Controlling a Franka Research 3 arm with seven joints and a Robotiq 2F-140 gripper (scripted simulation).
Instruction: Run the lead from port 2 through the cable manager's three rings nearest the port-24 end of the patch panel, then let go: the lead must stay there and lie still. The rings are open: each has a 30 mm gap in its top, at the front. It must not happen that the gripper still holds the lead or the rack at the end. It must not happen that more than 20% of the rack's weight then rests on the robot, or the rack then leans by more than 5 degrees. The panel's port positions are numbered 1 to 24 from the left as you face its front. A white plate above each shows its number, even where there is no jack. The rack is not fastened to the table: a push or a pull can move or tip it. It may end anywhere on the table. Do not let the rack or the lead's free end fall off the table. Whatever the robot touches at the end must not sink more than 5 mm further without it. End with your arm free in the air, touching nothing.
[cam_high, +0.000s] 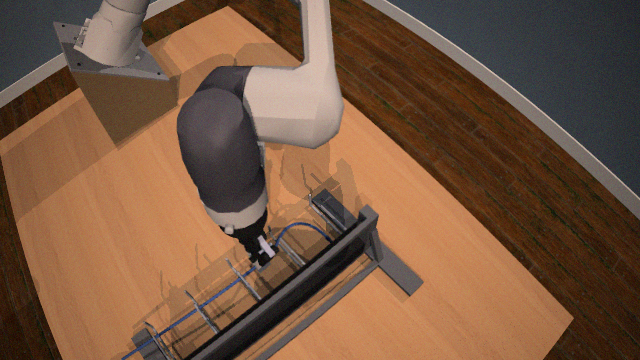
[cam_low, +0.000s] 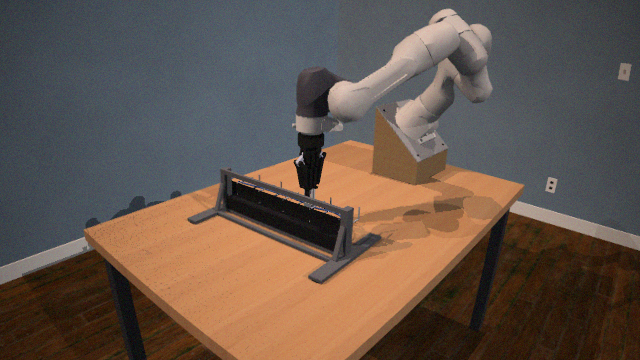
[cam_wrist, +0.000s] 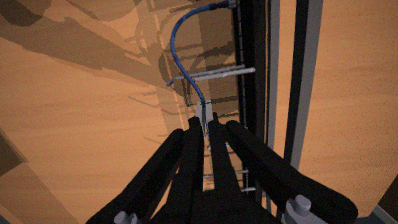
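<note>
My hand is 90 mm short of the rack, 30 mm to the left of it and 20 mm above it.
</note>
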